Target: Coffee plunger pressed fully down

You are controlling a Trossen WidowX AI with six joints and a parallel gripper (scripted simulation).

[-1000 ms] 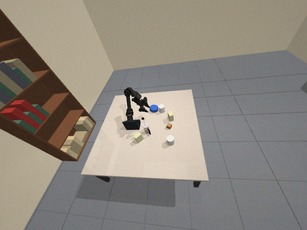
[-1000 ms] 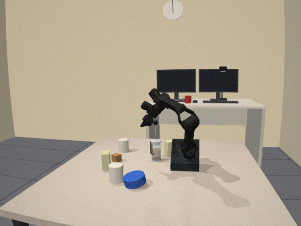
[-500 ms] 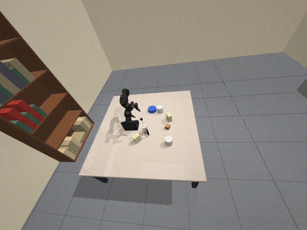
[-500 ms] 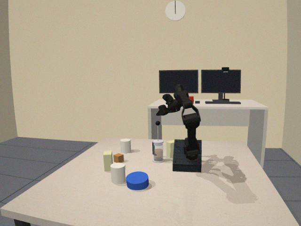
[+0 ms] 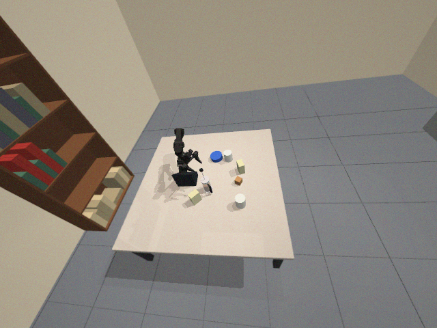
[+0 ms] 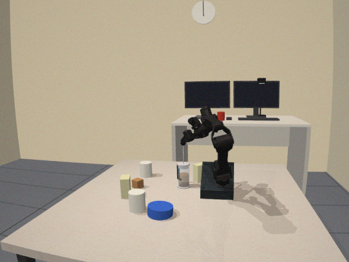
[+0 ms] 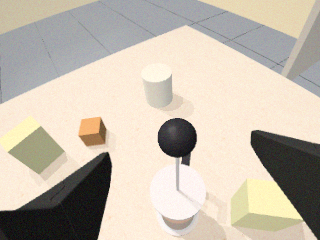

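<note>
My gripper tip is 160 mm above the coffee press, 30 mm short of it and 20 mm to the left of it. From my gripper tip the other things lie so: orange cube 290 mm ahead, 260 mm below, 40 mm to the left.
</note>
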